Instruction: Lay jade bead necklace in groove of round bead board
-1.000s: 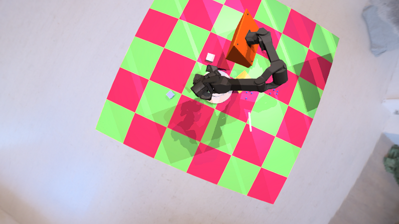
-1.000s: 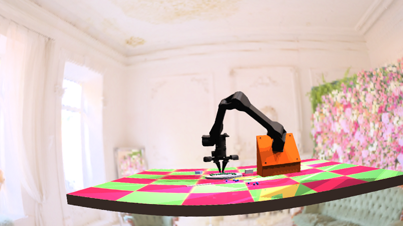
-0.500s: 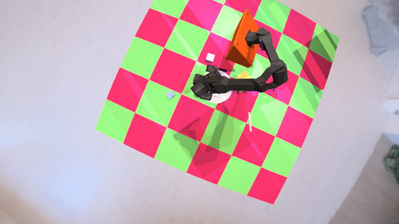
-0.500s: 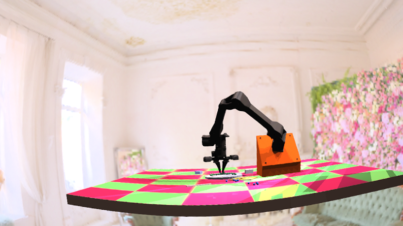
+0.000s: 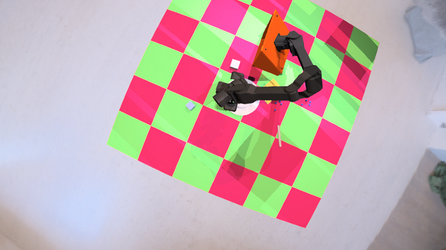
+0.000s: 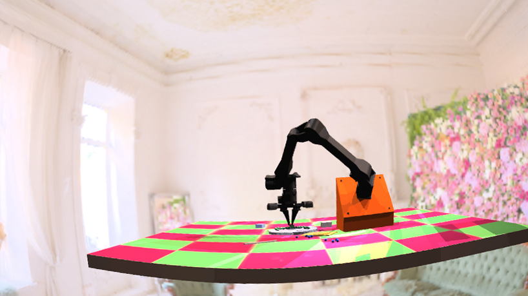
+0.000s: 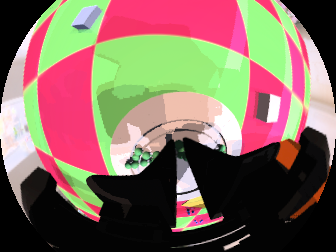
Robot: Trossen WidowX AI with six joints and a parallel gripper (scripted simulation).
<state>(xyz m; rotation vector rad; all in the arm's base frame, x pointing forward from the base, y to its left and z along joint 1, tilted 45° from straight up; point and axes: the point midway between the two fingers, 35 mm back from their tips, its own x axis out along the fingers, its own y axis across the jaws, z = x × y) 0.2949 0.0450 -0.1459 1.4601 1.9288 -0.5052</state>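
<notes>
My gripper tip is now 20 mm past the round bead board, 50 mm to the right of it and 10 mm above it. The rest, counted from my gripper tip: pale blue cube 160 mm ahead, 170 mm to the right, 10 mm below; then white cube 150 mm behind, 70 mm to the right, 10 mm below; then yellow patch 120 mm behind, 170 mm to the left, 20 mm below.
</notes>
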